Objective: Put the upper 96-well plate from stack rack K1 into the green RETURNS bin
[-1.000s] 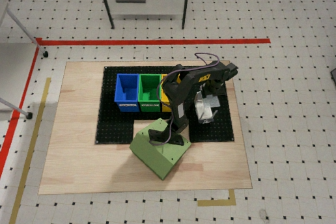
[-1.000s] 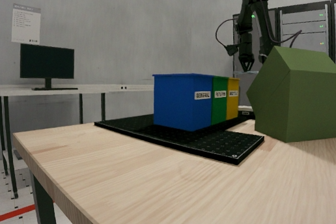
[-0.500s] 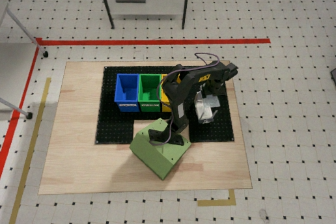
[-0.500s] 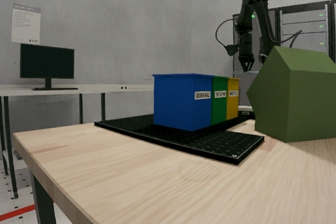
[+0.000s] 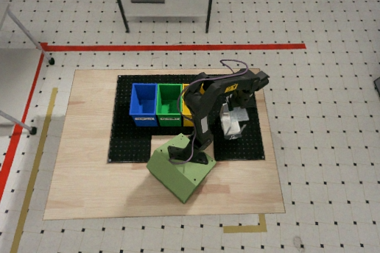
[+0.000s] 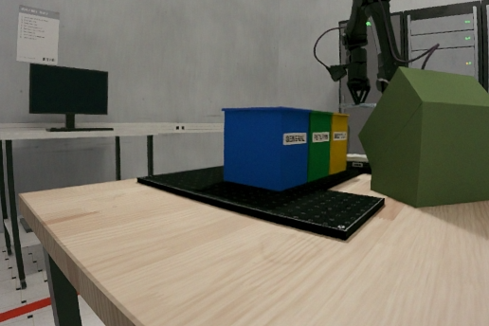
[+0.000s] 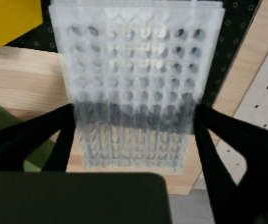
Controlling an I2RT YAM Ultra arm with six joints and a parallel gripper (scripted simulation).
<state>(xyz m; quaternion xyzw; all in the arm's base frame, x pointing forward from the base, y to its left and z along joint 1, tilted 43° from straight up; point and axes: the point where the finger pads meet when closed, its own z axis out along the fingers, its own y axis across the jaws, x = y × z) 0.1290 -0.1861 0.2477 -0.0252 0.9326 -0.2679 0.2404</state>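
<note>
My hand is 31 cm to the right of the green returns bin, 16 cm short of it and 14 cm above it. Round my hand: clear 96-well plate: 1 cm below; then yellow bin: 18 cm to the left, 14 cm below, 12 cm ahead; then blue bin: 44 cm to the left, 19 cm ahead, 14 cm below.
</note>
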